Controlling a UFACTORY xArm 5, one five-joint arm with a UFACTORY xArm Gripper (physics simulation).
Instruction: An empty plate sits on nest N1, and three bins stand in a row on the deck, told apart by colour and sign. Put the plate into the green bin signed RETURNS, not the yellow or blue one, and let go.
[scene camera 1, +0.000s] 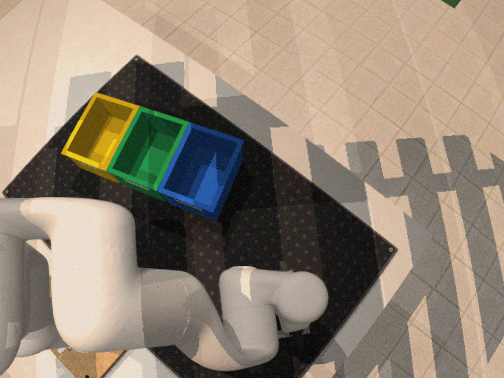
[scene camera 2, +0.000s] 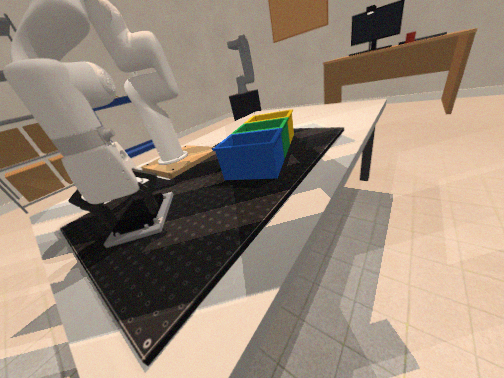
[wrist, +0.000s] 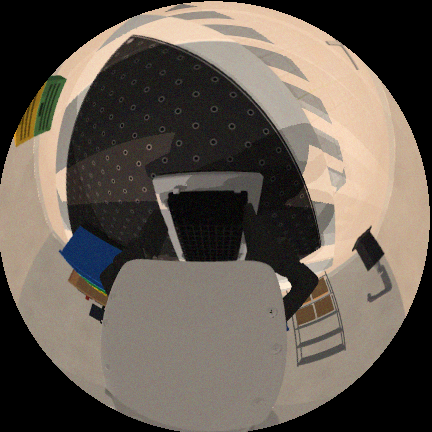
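Observation:
A black plate lies in the grey frame of the nest. My gripper is open, with its dark fingers spread on opposite sides of the plate and low at the nest. Whether the fingertips touch the plate cannot be told. In scene camera 1 my wrist hides plate and nest. The green bin stands in the middle of the row and looks empty. The yellow bin is on one side and the blue bin on the other.
The bins stand close together on the black perforated deck, away from the nest. My white arm reaches alongside the row from its wooden base board. The bin walls rise well above the deck.

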